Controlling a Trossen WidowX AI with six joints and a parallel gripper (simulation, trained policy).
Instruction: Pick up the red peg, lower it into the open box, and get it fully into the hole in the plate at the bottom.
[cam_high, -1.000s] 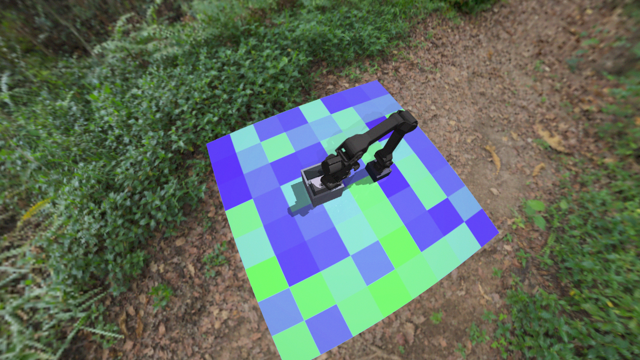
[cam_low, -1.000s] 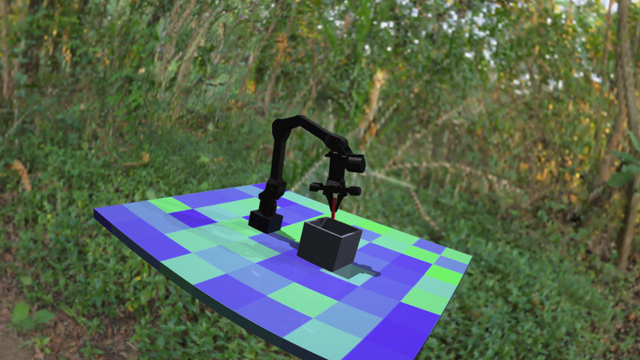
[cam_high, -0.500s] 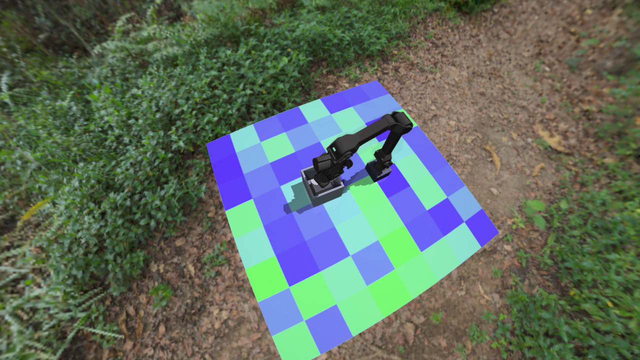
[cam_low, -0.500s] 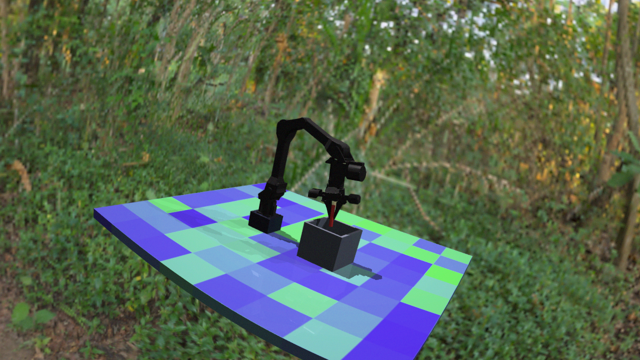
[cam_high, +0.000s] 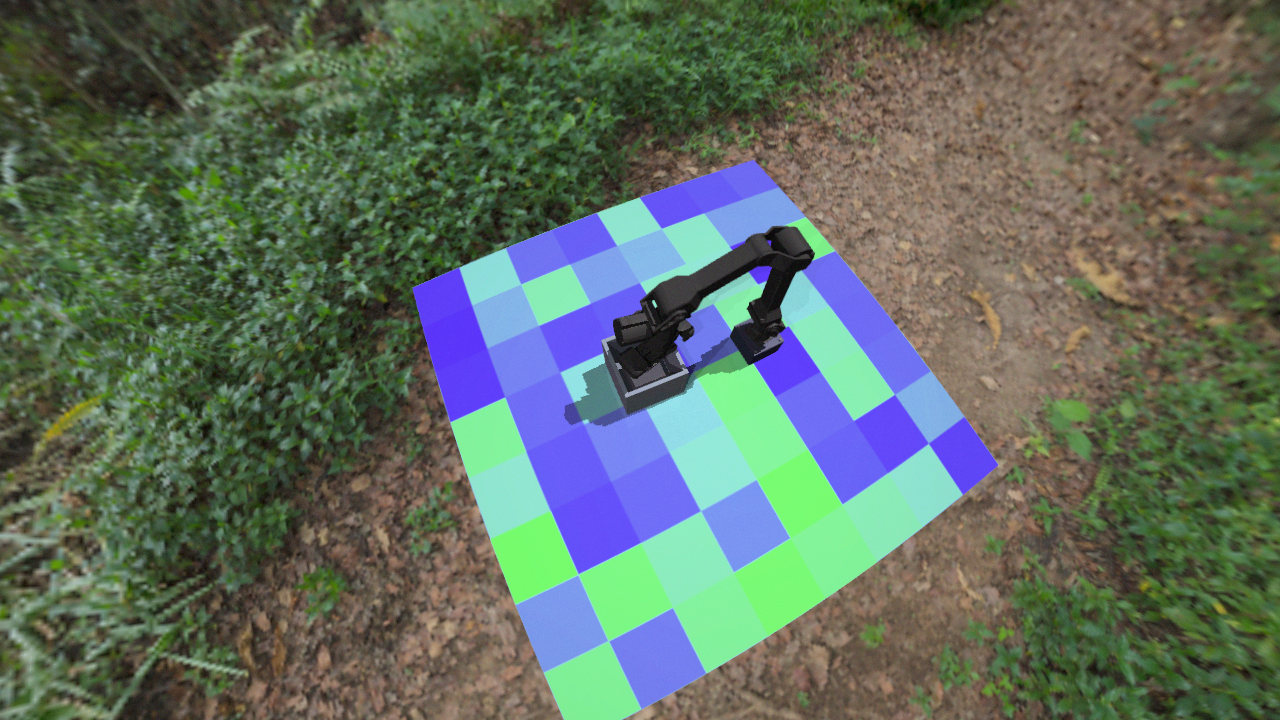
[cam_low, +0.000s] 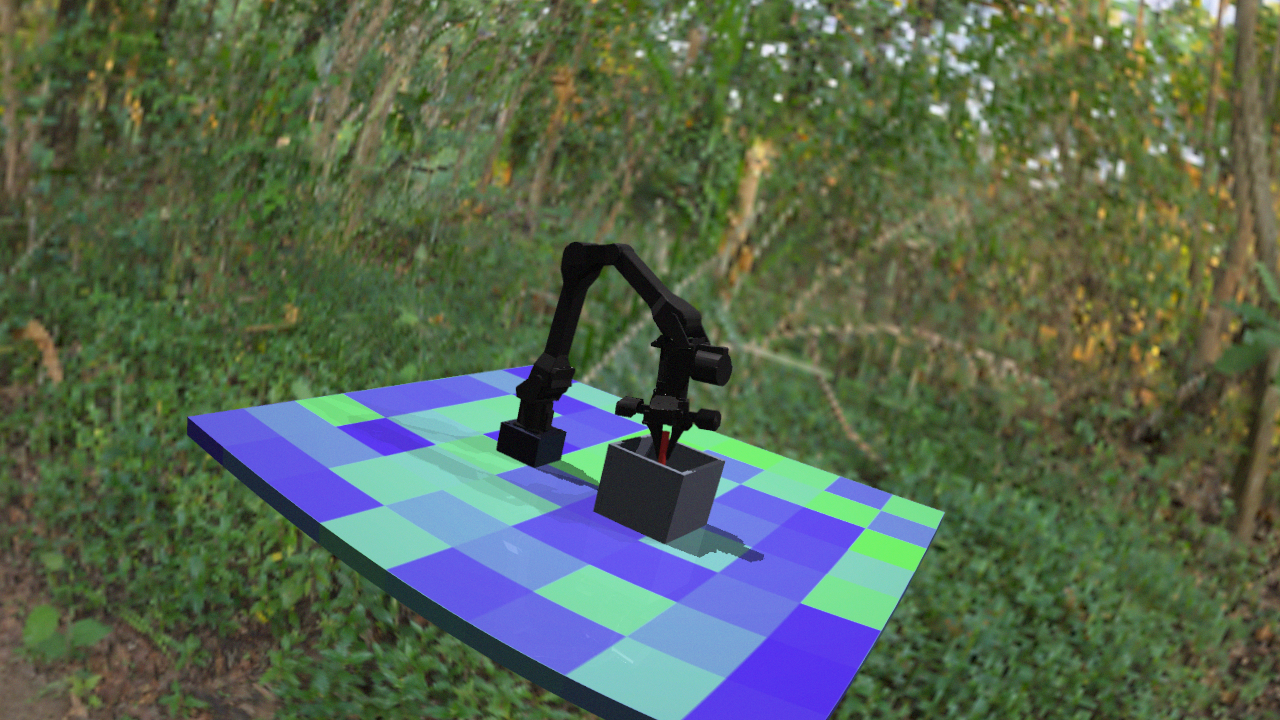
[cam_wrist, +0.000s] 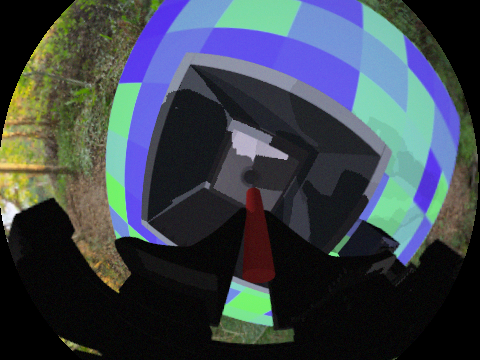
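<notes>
Right now the red peg is 1 cm above my gripper tip. The rest, counted from my gripper tip: light plate: 7 cm below, 2 cm to the right, 1 cm ahead.
</notes>
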